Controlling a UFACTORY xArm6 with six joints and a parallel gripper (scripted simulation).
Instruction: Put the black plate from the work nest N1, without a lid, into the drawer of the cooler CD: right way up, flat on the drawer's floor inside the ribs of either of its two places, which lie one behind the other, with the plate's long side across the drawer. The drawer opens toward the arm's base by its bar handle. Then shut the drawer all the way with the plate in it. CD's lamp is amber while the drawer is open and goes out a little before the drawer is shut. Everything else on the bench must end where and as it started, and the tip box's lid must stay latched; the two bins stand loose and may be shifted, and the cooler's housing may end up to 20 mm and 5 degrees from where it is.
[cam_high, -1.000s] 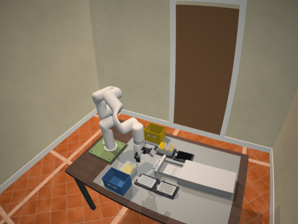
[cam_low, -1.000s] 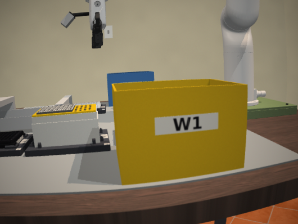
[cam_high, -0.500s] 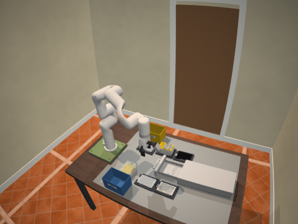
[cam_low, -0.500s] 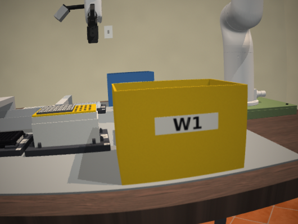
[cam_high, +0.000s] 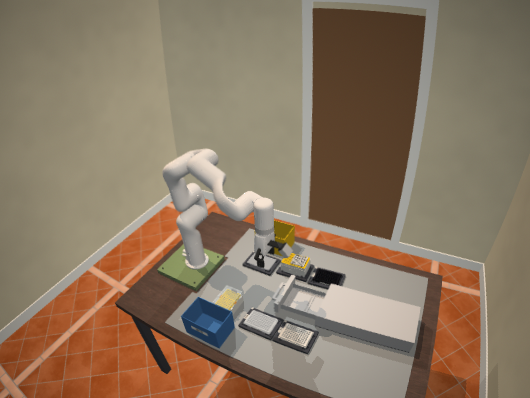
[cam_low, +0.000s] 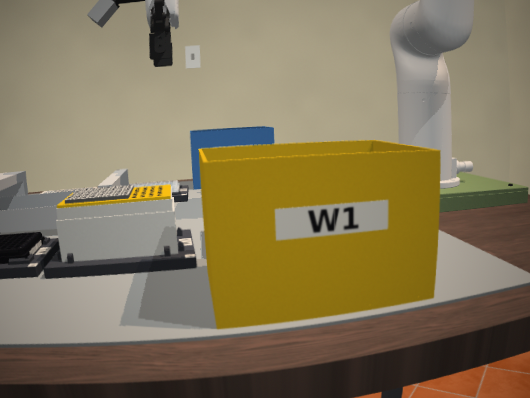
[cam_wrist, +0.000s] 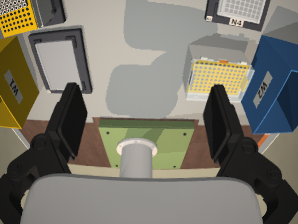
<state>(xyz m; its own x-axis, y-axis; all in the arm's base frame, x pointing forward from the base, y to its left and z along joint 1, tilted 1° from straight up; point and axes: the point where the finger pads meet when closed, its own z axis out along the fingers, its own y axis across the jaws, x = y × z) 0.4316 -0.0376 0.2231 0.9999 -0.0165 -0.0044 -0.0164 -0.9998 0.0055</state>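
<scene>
The black plate lies 23 cm ahead of my hand, 21 cm to the left of it and 23 cm below it. The rest, counted from my hand: blue bin: 14 cm behind, 29 cm to the right, 21 cm below; then cooler drawer: 18 cm ahead, 2 cm to the left, 22 cm below; then tip box: 5 cm ahead, 21 cm to the left, 19 cm below.
</scene>
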